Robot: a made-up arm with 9 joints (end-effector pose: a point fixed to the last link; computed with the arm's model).
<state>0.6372 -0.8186 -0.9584 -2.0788 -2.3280 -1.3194 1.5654 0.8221 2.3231</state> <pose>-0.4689 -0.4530 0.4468 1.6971 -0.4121 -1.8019</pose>
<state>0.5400 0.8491 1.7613 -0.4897 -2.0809 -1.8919 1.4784 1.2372 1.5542</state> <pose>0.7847 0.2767 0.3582 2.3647 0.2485 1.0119</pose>
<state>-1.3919 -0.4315 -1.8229 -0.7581 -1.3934 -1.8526 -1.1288 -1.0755 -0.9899</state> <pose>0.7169 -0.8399 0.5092 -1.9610 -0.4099 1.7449</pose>
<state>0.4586 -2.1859 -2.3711 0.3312 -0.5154 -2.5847 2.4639 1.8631 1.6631</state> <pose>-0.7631 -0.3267 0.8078 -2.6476 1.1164 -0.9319</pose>
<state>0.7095 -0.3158 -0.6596 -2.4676 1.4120 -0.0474 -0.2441 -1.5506 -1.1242</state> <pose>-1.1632 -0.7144 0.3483 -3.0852 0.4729 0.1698</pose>
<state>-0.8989 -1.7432 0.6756 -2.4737 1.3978 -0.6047 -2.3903 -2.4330 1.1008</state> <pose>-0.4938 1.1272 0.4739 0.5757 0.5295 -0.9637</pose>
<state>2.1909 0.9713 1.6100 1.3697 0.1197 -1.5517 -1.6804 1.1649 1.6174</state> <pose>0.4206 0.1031 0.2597 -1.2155 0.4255 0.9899</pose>
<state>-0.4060 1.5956 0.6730 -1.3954 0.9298 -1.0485 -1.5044 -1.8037 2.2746</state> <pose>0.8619 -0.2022 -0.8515 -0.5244 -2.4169 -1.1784</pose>
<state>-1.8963 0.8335 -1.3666 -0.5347 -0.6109 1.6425 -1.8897 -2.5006 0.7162</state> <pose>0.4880 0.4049 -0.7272 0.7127 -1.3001 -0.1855</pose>
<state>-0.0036 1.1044 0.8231 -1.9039 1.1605 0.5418 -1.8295 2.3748 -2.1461</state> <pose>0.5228 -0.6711 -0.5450 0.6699 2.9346 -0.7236</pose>
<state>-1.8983 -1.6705 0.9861 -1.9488 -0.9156 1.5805 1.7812 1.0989 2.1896</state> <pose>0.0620 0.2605 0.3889 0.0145 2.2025 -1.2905</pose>
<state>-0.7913 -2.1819 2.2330 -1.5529 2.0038 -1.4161 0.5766 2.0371 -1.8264</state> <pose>-0.6712 0.1521 0.6950 -0.6835 -1.9167 -0.0202</pose>
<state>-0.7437 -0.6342 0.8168 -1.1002 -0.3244 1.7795 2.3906 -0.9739 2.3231</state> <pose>0.0614 -0.0636 0.4434 -1.0579 2.8299 0.4312</pose>
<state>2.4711 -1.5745 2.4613 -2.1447 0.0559 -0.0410 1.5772 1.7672 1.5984</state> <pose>0.4970 -0.4335 0.2380 2.3564 0.9492 1.6419</pose>
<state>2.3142 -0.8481 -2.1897 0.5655 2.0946 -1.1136 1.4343 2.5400 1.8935</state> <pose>-1.0382 0.1953 -0.1521 1.2743 1.3554 0.6736</pose>
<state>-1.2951 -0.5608 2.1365 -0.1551 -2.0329 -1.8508 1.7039 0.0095 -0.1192</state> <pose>-0.2136 -0.7159 -0.6622 0.5189 -0.2105 0.4158</pose>
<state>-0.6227 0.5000 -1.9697 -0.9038 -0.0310 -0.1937 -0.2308 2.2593 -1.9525</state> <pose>0.8736 -0.6920 0.2151 2.1597 0.1196 -0.3723</pose>
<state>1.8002 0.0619 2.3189 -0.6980 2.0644 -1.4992 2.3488 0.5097 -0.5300</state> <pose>-0.2945 -0.4173 0.8246 -0.8590 -2.2444 -0.5753</pose>
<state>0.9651 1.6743 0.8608 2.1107 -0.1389 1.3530 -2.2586 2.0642 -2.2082</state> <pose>0.4937 0.2112 -0.2326 2.3204 0.5020 1.3182</pose>
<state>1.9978 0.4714 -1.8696 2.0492 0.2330 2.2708 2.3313 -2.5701 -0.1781</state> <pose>-0.7274 -0.3976 0.6049 2.3350 0.3309 -1.3138</pose>
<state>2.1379 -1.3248 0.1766 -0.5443 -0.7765 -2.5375 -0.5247 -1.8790 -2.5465</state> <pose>0.7158 0.5981 0.1137 -1.1566 1.9845 1.2339</pose>
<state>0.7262 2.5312 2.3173 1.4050 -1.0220 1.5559 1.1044 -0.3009 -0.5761</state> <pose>-0.4688 0.6101 0.3528 2.7303 -0.7944 -1.2649</pose>
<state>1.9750 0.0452 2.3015 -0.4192 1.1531 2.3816 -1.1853 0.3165 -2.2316</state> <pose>-0.2534 0.1086 0.8876 -0.0540 0.2285 -0.1142</pose>
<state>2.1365 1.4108 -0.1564 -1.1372 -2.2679 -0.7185 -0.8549 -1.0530 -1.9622</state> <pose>-0.2930 0.2483 1.0485 1.7764 -2.0287 -1.4822</pose>
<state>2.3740 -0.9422 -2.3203 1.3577 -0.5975 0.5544 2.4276 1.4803 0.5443</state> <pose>-0.6050 -0.2926 -0.3159 -1.7523 0.4286 0.9155</pose>
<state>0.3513 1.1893 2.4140 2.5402 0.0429 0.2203 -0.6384 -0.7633 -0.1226</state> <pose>0.4245 1.0264 -0.4104 -0.0368 0.4884 -1.6611</pose>
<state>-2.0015 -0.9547 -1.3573 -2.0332 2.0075 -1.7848 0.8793 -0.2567 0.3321</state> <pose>0.0319 -0.4647 0.3103 -0.0012 0.5510 0.1504</pose>
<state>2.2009 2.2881 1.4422 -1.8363 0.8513 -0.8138 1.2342 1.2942 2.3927</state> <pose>0.1030 0.7589 0.6944 0.0248 -1.5296 -0.6153</pose>
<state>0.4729 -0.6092 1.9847 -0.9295 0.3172 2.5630 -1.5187 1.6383 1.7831</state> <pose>0.4862 -0.1717 -0.2544 1.0970 -0.2668 1.1491</pose>
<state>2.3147 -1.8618 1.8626 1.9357 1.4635 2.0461 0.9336 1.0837 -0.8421</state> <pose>0.6865 -0.2592 0.2250 -1.7256 0.5187 2.2576</pose>
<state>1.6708 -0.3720 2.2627 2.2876 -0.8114 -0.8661 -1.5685 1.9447 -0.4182</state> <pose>0.6421 0.2848 0.7029 1.3351 2.6303 0.3197</pose>
